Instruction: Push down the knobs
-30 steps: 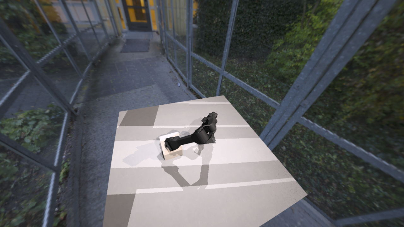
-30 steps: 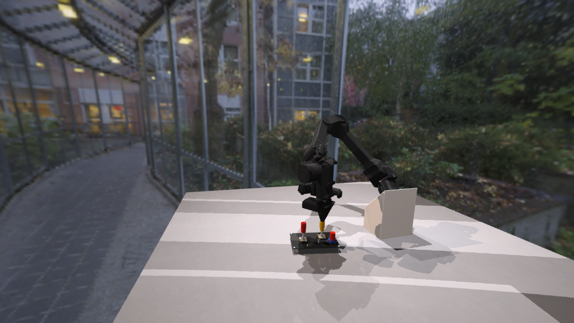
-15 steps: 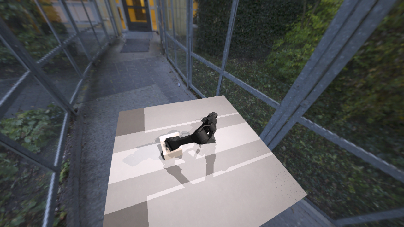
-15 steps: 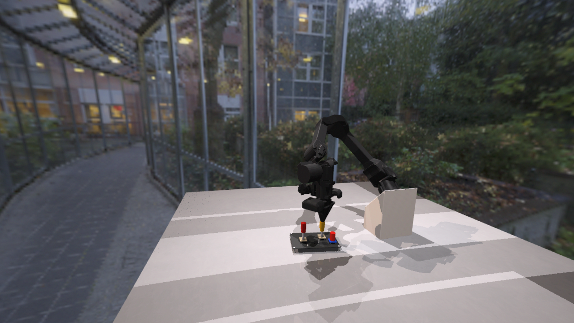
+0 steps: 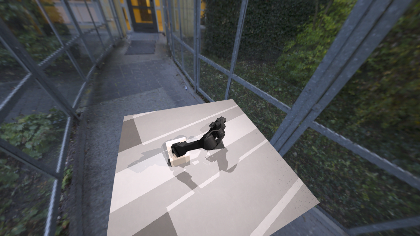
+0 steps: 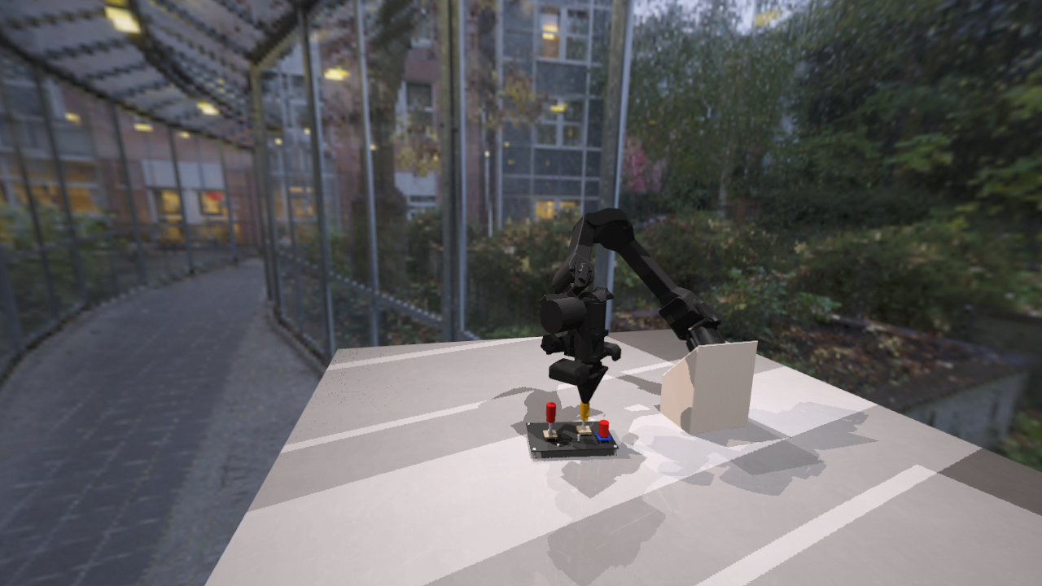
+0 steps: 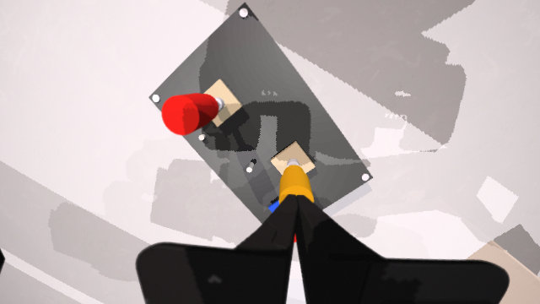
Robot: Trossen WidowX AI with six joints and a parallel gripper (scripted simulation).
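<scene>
Now: gripper tip 2 cm above the yellow knob. The rest, counted from my gripper tip: red knob 7 cm ahead, 1 cm to the left, 1 cm below.
</scene>
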